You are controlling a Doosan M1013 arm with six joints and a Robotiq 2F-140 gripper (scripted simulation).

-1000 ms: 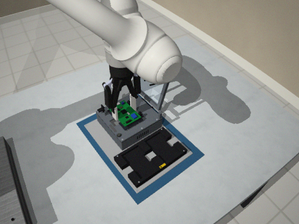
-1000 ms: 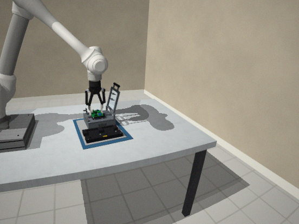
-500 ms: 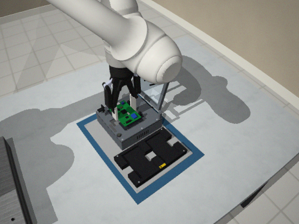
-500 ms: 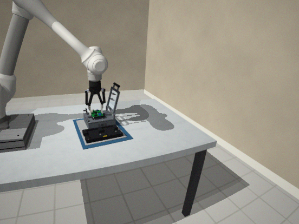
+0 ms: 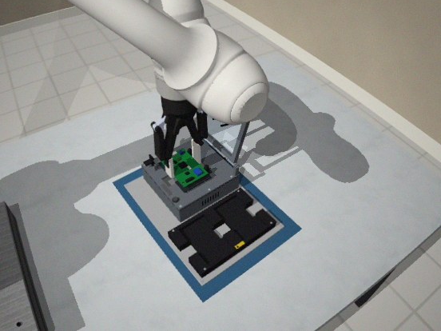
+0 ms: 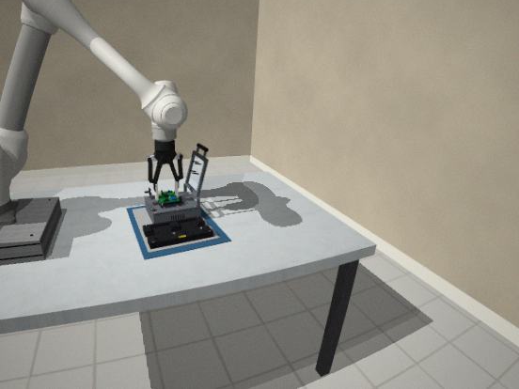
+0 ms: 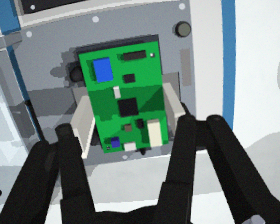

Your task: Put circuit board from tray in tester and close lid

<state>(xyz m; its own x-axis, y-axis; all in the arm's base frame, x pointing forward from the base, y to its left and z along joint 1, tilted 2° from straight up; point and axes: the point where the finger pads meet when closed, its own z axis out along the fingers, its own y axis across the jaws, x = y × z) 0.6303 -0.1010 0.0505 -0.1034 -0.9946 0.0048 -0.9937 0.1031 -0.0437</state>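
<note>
My gripper is now 2 cm above the green circuit board. Also, from my hand: latch hook 5 cm behind, 6 cm to the left, 2 cm below; then tester lid 12 cm ahead, 1 cm to the right, 8 cm above.
</note>
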